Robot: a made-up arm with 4 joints.
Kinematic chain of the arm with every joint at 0, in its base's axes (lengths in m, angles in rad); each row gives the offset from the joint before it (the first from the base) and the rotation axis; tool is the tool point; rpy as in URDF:
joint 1: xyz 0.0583 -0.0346 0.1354 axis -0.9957 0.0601 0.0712
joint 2: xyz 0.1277 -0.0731 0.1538 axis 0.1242 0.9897 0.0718
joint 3: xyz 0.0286 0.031 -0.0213 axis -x
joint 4: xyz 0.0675 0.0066 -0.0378 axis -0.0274 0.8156 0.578
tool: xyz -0.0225 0.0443 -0.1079 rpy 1.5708 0 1.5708
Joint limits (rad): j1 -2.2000..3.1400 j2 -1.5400..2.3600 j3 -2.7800..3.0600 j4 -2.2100..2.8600
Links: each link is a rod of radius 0.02 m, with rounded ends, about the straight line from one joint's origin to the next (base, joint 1, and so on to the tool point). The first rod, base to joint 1, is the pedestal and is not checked.
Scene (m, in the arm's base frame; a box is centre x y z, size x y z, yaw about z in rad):
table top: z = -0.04
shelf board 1: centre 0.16 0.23 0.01 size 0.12 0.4 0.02 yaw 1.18
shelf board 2: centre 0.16 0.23 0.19 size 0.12 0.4 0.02 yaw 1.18
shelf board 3: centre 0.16 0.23 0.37 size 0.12 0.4 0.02 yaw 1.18
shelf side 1: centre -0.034 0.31 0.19 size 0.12 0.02 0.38 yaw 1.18
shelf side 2: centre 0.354 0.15 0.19 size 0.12 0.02 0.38 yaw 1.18
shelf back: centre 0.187 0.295 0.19 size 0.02 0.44 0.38 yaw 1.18
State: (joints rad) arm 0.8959 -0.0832 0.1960 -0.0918
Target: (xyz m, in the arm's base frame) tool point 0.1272 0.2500 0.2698
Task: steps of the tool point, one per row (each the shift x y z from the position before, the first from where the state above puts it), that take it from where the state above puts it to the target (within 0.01 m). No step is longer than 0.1 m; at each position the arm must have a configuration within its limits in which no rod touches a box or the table.
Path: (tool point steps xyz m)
1: -0.0252 0.0351 -0.0146
2: -0.0228 0.0372 0.0132
3: -0.0203 0.0229 0.0356
4: -0.0175 -0.0012 0.0451
5: -0.0146 -0.0253 0.0392
6: 0.0190 0.0335 0.0037
7: 0.0207 0.0310 0.0031
8: 0.0209 0.0283 0.0035
9: 0.0194 0.0262 0.0041
10: -0.0109 0.0383 0.0221
11: -0.0316 0.0360 0.0104
12: -0.0451 0.0271 -0.0045
13: -0.0501 0.0132 -0.0177

